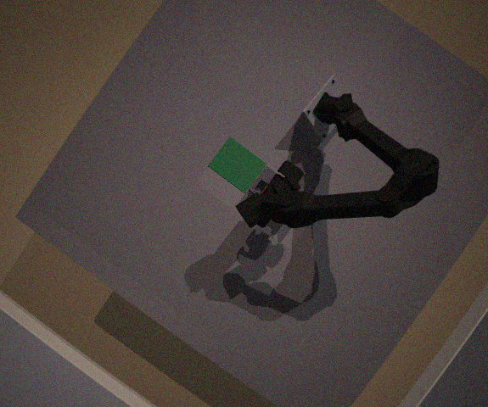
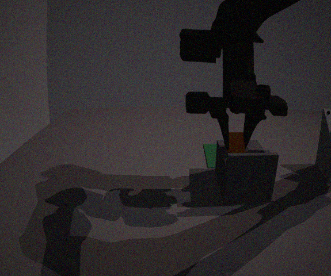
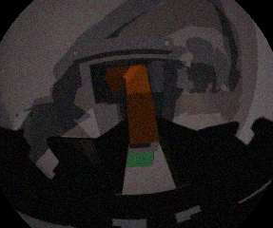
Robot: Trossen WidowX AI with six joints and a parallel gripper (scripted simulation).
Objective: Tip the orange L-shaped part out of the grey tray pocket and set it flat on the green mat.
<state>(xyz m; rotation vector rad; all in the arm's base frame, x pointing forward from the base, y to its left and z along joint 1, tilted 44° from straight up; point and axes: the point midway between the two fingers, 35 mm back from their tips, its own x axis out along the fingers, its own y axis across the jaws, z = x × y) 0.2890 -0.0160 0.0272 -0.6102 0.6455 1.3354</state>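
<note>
Now: gripper tip 140 mm to the left of the green mat, 80 mm above it and 30 mm past it. Round my gripper tip: orange L-shaped part: 30 mm to the left, 30 mm below, 10 mm behind.
</note>
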